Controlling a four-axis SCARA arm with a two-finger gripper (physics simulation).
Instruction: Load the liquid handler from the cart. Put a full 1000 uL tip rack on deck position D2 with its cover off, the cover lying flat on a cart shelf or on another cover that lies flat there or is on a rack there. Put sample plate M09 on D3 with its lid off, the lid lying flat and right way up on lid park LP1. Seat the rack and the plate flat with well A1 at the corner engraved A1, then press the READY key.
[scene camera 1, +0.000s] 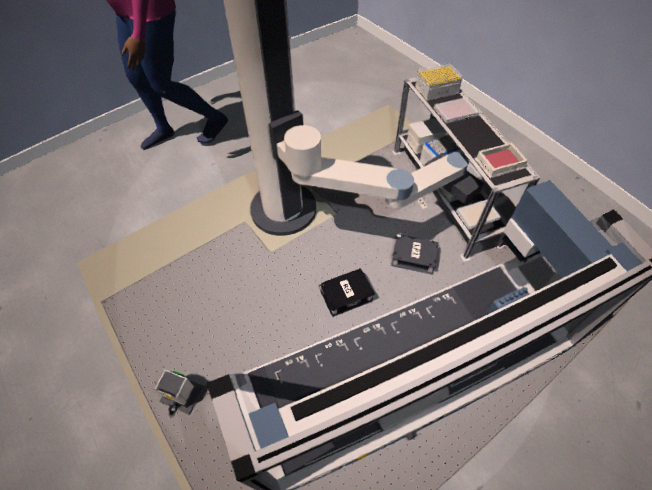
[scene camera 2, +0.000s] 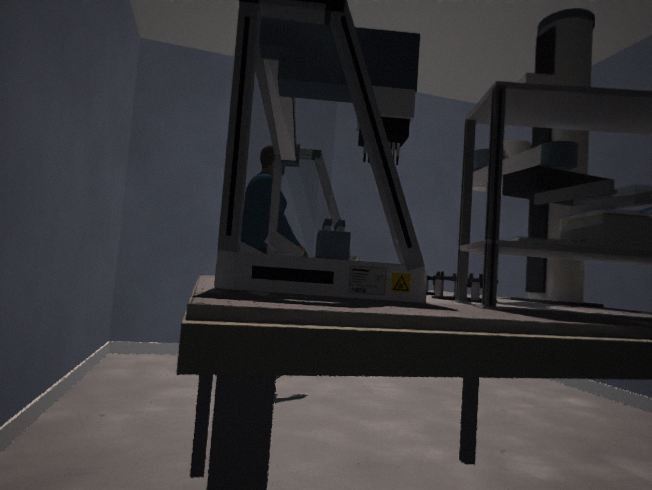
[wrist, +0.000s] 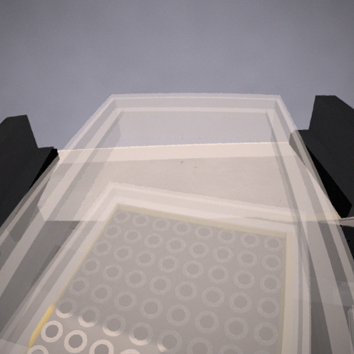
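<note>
My gripper is shut on a clear tip rack cover at the cart's lower level; its fingertips are hidden in scene camera 1. Under the cover in the wrist view is a rack with a yellow rim and rows of ring-shaped openings. A yellow tip rack and a flat pink plate stand on the cart's top shelf; the plate's label is unreadable. A blue-edged rack is on the lower shelf. The deck has engraved corner marks and no rack or plate on the visible positions.
The cart has posts close to the arm. A tray with a red inset is on its top shelf. Two black stands lie between arm and deck. A small screen unit stands at the far left. A person is nearby.
</note>
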